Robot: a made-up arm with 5 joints. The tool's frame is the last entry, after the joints.
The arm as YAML. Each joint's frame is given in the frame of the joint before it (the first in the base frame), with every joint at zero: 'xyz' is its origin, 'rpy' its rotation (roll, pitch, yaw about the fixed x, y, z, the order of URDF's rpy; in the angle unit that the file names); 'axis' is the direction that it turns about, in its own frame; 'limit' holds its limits. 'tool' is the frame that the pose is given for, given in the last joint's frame.
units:
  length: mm
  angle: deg
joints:
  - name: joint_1
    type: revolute
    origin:
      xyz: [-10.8, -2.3, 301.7]
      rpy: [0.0, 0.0, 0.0]
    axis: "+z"
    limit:
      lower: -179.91
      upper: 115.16
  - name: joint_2
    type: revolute
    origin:
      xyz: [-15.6, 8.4, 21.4]
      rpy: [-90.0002, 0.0, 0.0]
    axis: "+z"
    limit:
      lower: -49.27
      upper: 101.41
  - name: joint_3
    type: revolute
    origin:
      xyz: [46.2, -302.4, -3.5]
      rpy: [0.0, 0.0, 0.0]
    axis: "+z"
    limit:
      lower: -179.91
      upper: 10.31
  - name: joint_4
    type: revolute
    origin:
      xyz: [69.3, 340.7, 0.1]
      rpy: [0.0, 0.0, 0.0]
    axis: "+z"
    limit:
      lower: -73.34
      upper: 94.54
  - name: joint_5
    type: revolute
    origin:
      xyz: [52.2, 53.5, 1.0]
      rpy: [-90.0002, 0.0, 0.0]
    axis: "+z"
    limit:
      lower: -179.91
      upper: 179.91
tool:
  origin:
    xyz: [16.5, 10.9, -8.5]
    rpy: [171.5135, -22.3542, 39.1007]
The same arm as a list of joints. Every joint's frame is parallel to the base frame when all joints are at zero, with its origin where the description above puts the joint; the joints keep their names.
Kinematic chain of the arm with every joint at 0, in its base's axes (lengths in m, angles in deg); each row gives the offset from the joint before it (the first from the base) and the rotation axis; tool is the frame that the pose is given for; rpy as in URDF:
joint_1: xyz -0.0108 -0.0023 0.3017 axis +z
joint_2: xyz -0.0156 0.0084 0.0214 axis +y
joint_3: xyz 0.0462 -0.0035 0.3024 axis +y
joint_4: xyz 0.0693 0.0001 -0.3407 axis +y
joint_5: xyz 0.0522 0.0010 -0.0535 axis -z
tool: xyz 0.0165 -0.0109 0.0085 rpy -8.49 22.35 -39.10
Joint limits (deg, base to tool): -179.91..115.16 -49.27..101.41 -179.91..10.31 -73.34..94.54 -179.91..179.91

